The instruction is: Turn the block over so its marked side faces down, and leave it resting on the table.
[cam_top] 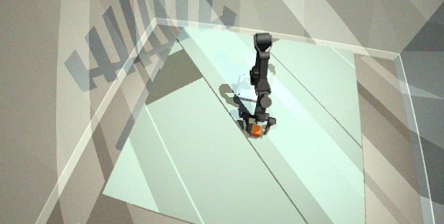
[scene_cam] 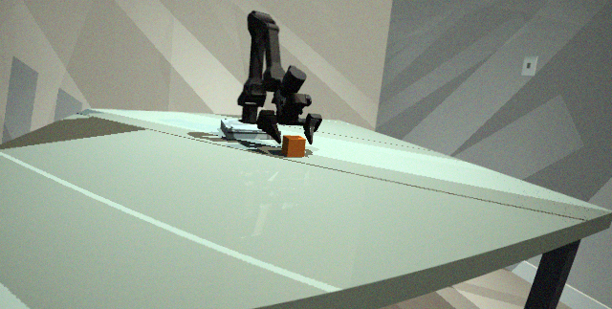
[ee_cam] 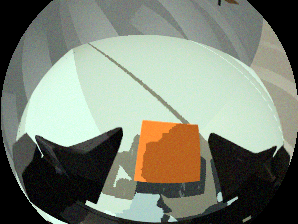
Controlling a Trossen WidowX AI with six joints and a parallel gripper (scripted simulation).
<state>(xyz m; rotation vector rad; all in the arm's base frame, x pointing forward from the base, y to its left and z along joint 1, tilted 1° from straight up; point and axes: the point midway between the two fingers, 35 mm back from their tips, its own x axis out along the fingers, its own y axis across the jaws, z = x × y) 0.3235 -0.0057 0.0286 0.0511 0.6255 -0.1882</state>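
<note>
Now: the orange block 30 mm behind my gripper tip, 10 mm to the left of it and 10 mm below it.
</note>
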